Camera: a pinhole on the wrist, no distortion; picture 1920 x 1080 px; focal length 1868.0 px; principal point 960.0 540.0 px. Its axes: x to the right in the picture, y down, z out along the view. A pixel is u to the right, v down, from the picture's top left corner.
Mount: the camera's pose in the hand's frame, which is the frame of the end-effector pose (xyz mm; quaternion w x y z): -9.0 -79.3 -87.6 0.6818 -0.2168 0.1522 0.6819
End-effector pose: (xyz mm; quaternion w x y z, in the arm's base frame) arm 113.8 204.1 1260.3 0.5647 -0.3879 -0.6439 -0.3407
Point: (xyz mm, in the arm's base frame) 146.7 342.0 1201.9
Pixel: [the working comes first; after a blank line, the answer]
In the camera's frame: 47.3 13.1 262.7

1296.4 633.3
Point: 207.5 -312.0 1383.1
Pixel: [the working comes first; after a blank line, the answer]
In the camera's frame: 147.0 -26.3 -410.2

behind the camera
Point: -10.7 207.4 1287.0
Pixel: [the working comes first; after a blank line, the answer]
In the camera's frame: -97.0 -55.3 105.8

outside the picture
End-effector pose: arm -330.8 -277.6 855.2 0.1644 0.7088 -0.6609 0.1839
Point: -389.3 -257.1 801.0
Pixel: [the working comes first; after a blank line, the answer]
In the camera's frame: 55.3 24.1 177.8

1541.3 792.7
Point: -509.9 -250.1 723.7
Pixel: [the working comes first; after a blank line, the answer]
In the camera's frame: 128.4 65.9 293.9

1776.2 958.9
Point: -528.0 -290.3 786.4
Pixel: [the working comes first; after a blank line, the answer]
In the camera's frame: 166.0 4.8 266.9

outside the picture
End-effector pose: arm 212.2 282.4 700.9 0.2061 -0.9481 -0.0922 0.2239
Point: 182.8 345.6 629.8
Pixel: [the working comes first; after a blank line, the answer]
In the camera's frame: -46.6 -44.5 179.0

473.3 75.7
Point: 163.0 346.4 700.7
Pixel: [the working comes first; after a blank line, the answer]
In the camera's frame: -51.9 5.1 124.7

183.4 615.7
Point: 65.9 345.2 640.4
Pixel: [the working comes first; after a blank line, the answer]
In the camera's frame: -83.9 58.8 220.4

248.5 1038.5
